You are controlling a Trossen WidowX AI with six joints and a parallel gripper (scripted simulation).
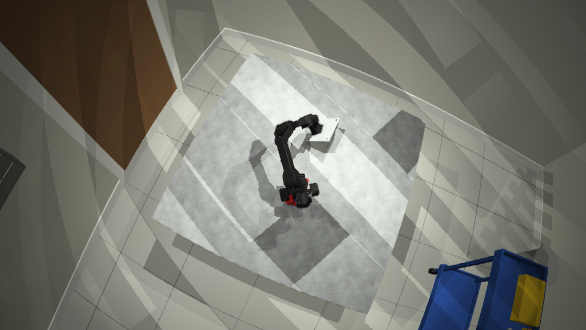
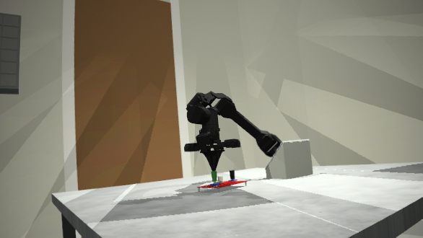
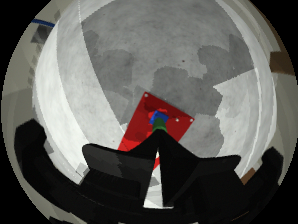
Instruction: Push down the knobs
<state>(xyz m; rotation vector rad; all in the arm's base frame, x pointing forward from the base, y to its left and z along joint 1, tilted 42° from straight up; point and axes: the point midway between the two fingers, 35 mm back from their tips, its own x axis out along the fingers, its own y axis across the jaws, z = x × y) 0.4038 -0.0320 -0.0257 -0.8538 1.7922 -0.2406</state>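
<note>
Right now my gripper tip is 20 mm above the green knob. From my gripper tip the other things lie so: black knob (100 mm behind, 10 mm to the right, 20 mm below).
</note>
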